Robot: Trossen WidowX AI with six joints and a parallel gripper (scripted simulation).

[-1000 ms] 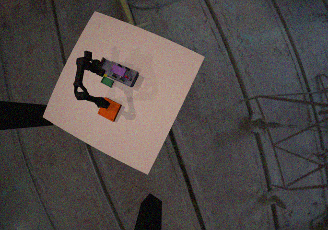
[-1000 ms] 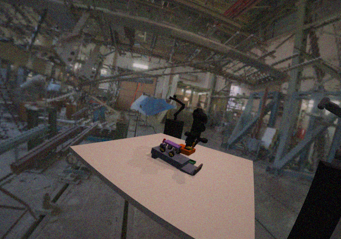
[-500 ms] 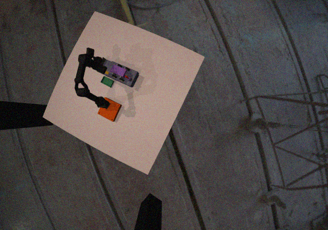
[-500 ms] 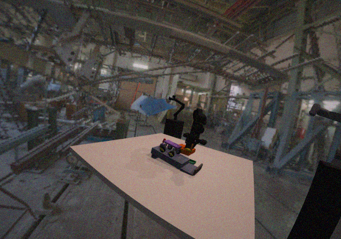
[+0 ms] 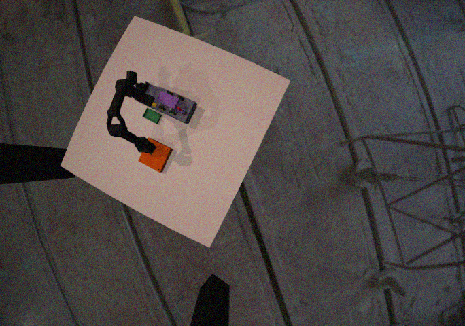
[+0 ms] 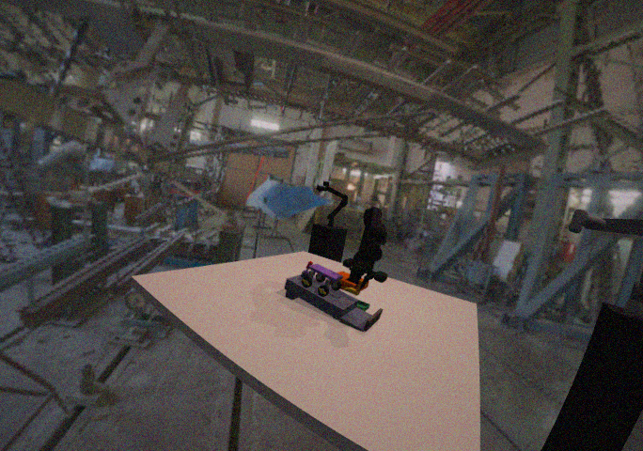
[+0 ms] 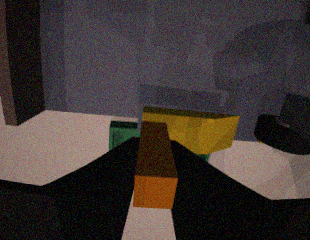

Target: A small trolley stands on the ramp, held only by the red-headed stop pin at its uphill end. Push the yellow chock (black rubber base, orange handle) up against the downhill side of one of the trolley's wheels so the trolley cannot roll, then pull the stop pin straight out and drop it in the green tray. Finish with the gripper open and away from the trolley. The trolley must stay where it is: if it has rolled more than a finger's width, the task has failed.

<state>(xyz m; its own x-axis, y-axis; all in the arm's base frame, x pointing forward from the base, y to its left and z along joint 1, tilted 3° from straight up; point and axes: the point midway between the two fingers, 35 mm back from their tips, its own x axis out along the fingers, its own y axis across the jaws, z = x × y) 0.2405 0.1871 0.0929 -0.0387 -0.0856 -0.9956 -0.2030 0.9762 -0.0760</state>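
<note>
My gripper tip is now 23 cm to the left of the red-headed stop pin, 9 cm short of it and 2 cm below it. From my gripper tip the other things lie so: trolley: 13 cm to the right, 9 cm ahead; then green tray: 12 cm below, 6 cm behind, 4 cm to the right; then yellow chock: 2 cm to the right, 1 cm below, 1 cm ahead.
</note>
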